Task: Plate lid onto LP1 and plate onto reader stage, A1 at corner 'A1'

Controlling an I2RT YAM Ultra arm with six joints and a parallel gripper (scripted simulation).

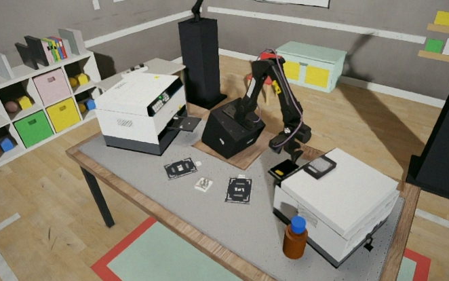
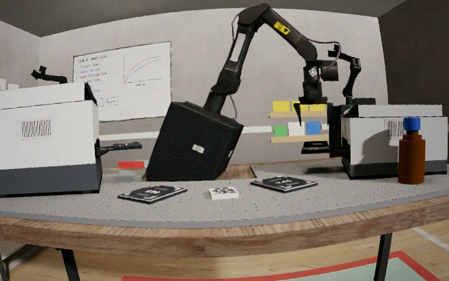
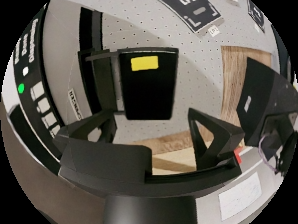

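My gripper is now 70 mm above the black lid. Round my hand: white well plate (70 mm below); then capped bottle (340 mm ahead, 200 mm to the left, 50 mm below).
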